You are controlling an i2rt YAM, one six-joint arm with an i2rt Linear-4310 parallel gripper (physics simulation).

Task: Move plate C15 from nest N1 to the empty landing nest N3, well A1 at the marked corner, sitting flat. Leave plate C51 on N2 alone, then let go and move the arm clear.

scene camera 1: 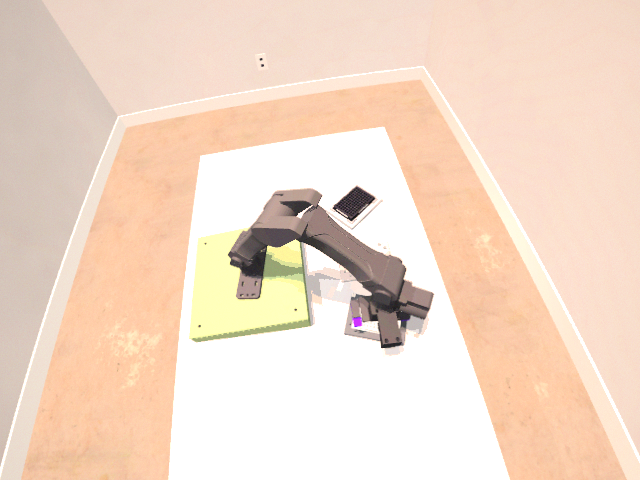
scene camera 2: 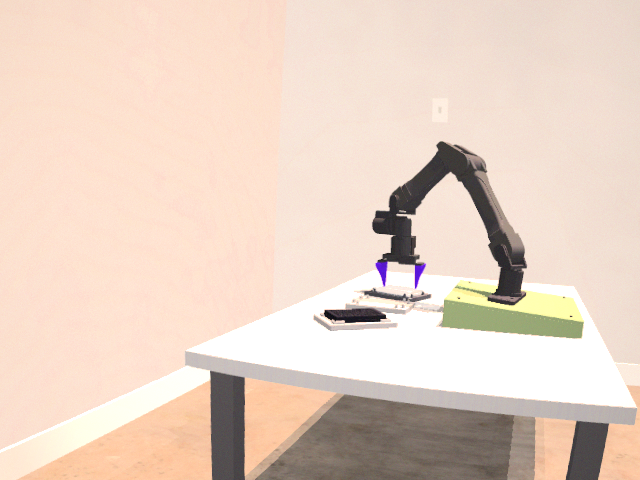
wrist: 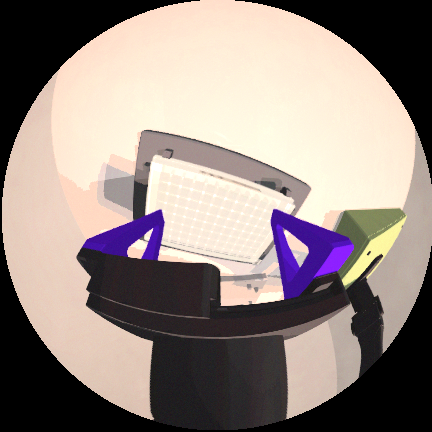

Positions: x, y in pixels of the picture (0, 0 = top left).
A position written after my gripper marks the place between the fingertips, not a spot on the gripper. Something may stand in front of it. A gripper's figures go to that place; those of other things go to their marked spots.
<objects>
My gripper (scene camera 2: 399, 287) is 178 cm from the lens. A black gridded plate (scene camera 2: 359, 315) is 135 cm from the lens.
</objects>
